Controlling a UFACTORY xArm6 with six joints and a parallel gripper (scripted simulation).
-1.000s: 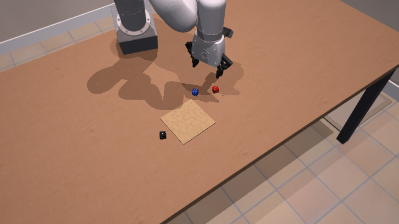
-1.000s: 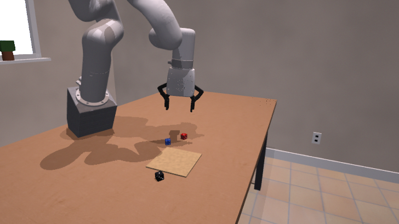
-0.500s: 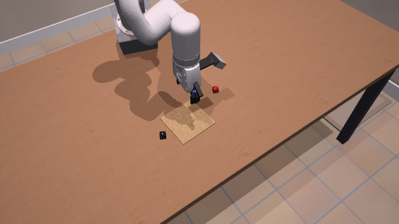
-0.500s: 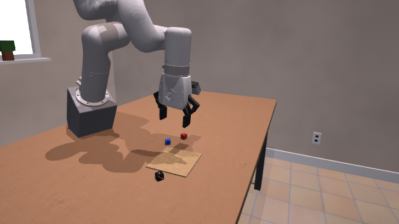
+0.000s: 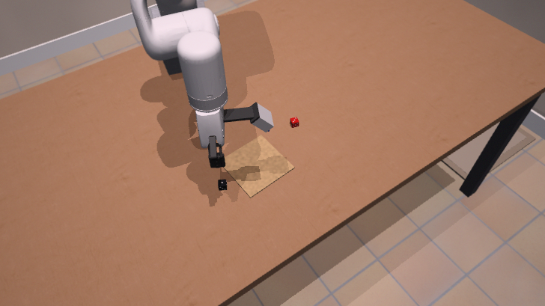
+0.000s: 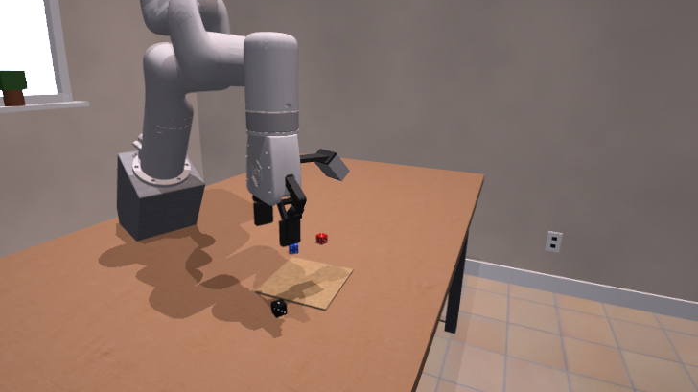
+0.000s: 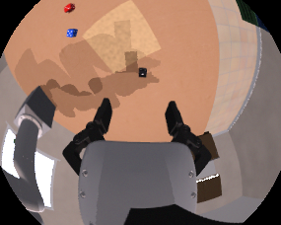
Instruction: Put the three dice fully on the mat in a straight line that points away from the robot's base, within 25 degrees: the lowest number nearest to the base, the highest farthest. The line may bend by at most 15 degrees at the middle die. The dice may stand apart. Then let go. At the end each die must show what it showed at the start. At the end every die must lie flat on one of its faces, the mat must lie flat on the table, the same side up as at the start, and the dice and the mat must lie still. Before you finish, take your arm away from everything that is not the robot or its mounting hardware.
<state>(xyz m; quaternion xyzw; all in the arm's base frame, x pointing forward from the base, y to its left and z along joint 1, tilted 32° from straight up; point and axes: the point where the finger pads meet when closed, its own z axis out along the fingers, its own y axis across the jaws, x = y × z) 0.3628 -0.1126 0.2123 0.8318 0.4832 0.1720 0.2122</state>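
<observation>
Now: hand 10 mm to the left of the black die and 140 mm above it. From my hand the other things lie so: red die 40 mm behind, 260 mm to the left, 140 mm below; then tan mat 100 mm to the left, 150 mm below; then blue die 80 mm behind, 190 mm to the left, 140 mm below.
</observation>
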